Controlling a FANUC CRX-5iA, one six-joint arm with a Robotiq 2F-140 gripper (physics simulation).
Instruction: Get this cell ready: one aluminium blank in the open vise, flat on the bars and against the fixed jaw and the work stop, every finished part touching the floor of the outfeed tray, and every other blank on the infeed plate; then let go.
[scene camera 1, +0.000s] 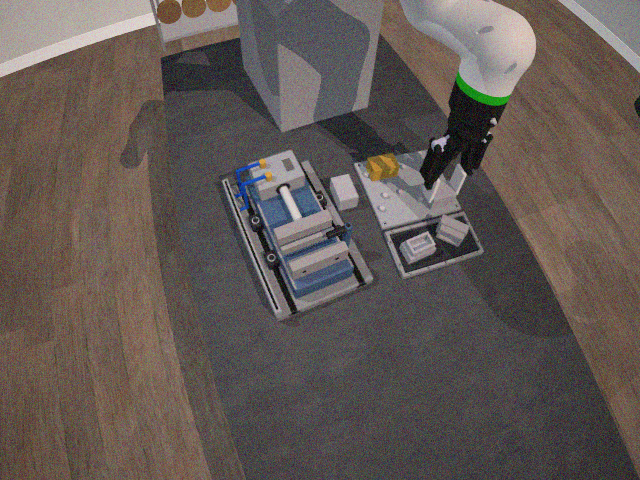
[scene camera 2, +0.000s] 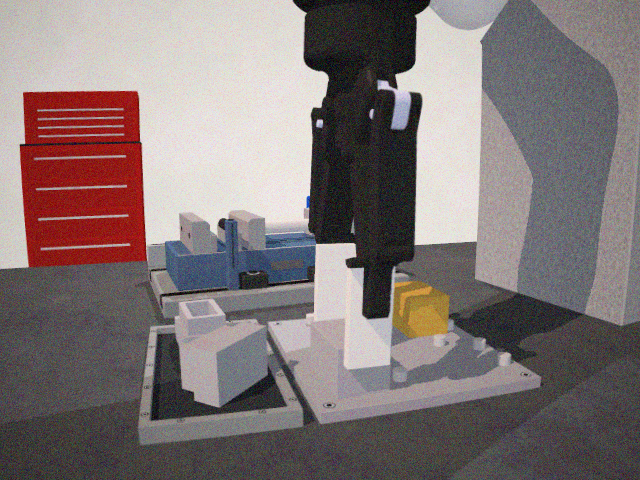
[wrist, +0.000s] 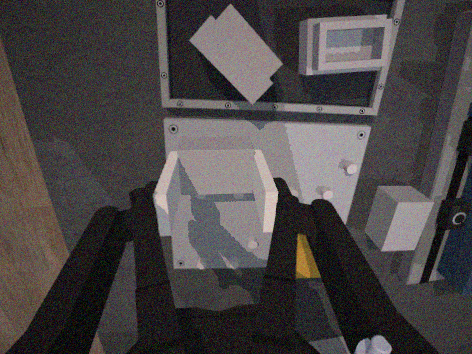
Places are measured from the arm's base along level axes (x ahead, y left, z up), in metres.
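Pixels of known places: gripper, fingertip midpoint: (scene camera 1: 440, 193) (scene camera 2: 348, 347) (wrist: 216, 167).
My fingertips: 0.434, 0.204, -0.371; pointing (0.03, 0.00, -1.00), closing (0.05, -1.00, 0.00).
Observation:
Behind a point stands the place of what it marks, as x, y, z.
My gripper (scene camera 1: 447, 184) {0.434, 0.204, -0.371} (scene camera 2: 351, 315) {0.434, 0.204, -0.371} (wrist: 216, 167) {0.434, 0.204, -0.371} is shut on an aluminium blank (scene camera 1: 445, 197) {0.453, 0.204, -0.359} (wrist: 217, 171) {0.436, 0.203, -0.358}, at the infeed plate's (scene camera 1: 392, 218) {0.453, 0.088, -0.394} (scene camera 2: 439, 381) {0.373, 0.230, -0.394} (wrist: 325, 145) {0.449, 0.101, -0.394} end near the tray. The pads hide much of it; I cannot tell whether it touches the plate. Another grey blank (scene camera 1: 344, 192) {0.386, 0.005, -0.367} (wrist: 398, 218) {0.385, 0.023, -0.367} stands on the mat between plate and vise. The vise (scene camera 1: 323, 279) {0.562, -0.092, -0.343} (scene camera 2: 196, 268) {0.533, -0.037, -0.358} is open, with no blank between its jaws. In the outfeed tray (scene camera 1: 444, 263) {0.578, 0.152, -0.391} (scene camera 2: 222, 429) {0.530, 0.251, -0.398} (wrist: 300, 108) {0.483, 0.132, -0.390}, one finished part (scene camera 1: 419, 248) {0.539, 0.108, -0.376} (wrist: 350, 46) {0.534, 0.106, -0.375} shows its pocket upward; another (scene camera 1: 452, 230) {0.527, 0.185, -0.361} (scene camera 2: 227, 364) {0.522, 0.216, -0.370} (wrist: 237, 55) {0.522, 0.192, -0.358} lies turned, its pocket hidden.
A yellow block (scene camera 1: 382, 166) {0.348, 0.101, -0.358} (scene camera 2: 421, 310) {0.345, 0.139, -0.370} (wrist: 306, 257) {0.345, 0.113, -0.359} sits on the infeed plate among short pins. The work stop (scene camera 1: 338, 231) {0.499, -0.048, -0.307} reaches over the vise's side. A large grey cabinet (scene camera 1: 305, 72) {0.149, -0.012, -0.236} (scene camera 2: 560, 170) {0.137, 0.066, -0.247} stands behind. A red tool chest (scene camera 2: 82, 201) stands farther away.

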